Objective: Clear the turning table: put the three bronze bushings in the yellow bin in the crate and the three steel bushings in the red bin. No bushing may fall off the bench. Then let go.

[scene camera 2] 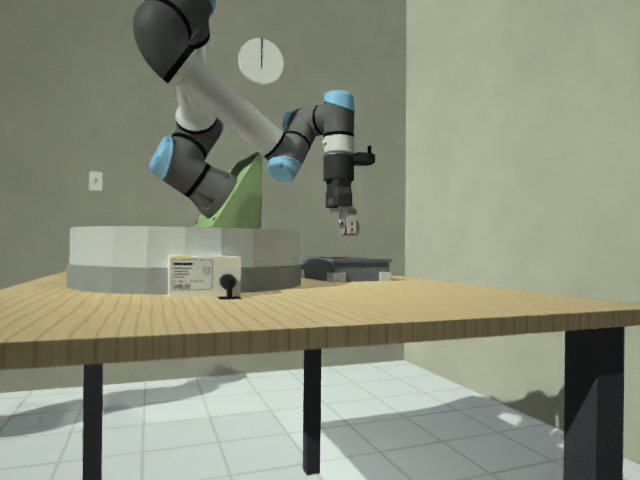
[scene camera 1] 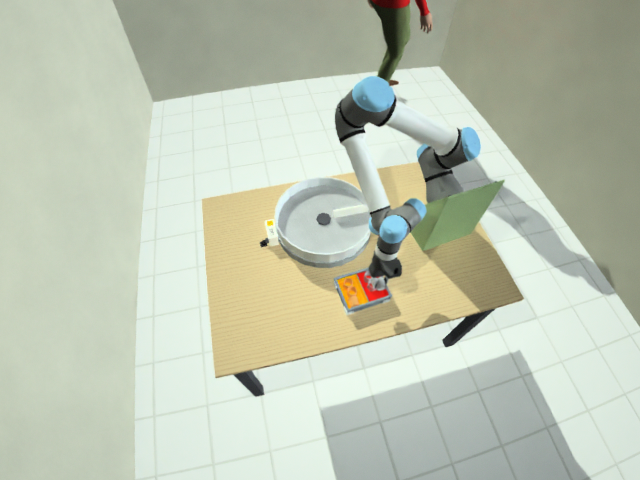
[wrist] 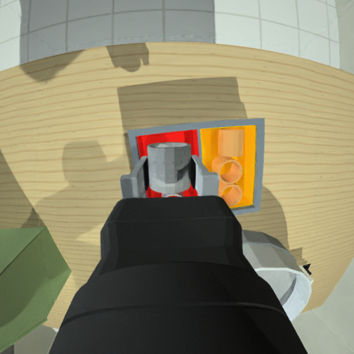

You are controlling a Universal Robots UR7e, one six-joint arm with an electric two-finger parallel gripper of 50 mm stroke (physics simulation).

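Where they show: gripper, between the fingertips: point(scene camera 2: 347, 233) point(scene camera 1: 379, 284); arm's base, origin of its link: point(scene camera 2: 222, 197) point(scene camera 1: 445, 197).
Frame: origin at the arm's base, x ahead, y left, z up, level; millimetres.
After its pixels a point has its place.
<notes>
My gripper point(scene camera 1: 376, 281) {x 394, y 202, z -113 mm} point(scene camera 2: 348, 224) {x 394, y 202, z -113 mm} point(wrist: 169, 165) is shut on a grey steel bushing point(wrist: 169, 162), held in the air above the red bin point(wrist: 165, 136) of the crate point(scene camera 1: 369, 304) {x 443, y 240, z -173 mm} point(scene camera 2: 356, 271) {x 524, y 144, z -199 mm} point(wrist: 260, 165). Part of another light rim shows beneath it in the wrist view; the gripper hides the rest of the red bin, so I cannot count the steel bushings there. Three bronze bushings lie in the yellow bin: one on its side point(wrist: 230, 142), one tilted point(wrist: 223, 167) and one point(wrist: 230, 194) with its open end visible. The turning table point(scene camera 1: 302, 227) {x 555, y -187, z -168 mm} point(scene camera 2: 180, 248) {x 654, y -256, z -152 mm} shows no bushing in scene camera 1.
A pale bar point(scene camera 1: 351, 211) {x 331, y -172, z -142 mm} reaches over the turning table. A white labelled box point(scene camera 1: 271, 232) {x 689, y -206, z -161 mm} point(scene camera 2: 190, 276) {x 701, y -251, z -191 mm} stands beside its wall. A green panel point(scene camera 1: 460, 219) {x -33, y 90, z -50 mm} point(scene camera 2: 242, 201) {x 99, y 29, z -18 mm} point(wrist: 30, 280) stands near the arm's base. A person point(scene camera 1: 395, 31) stands behind the bench.
</notes>
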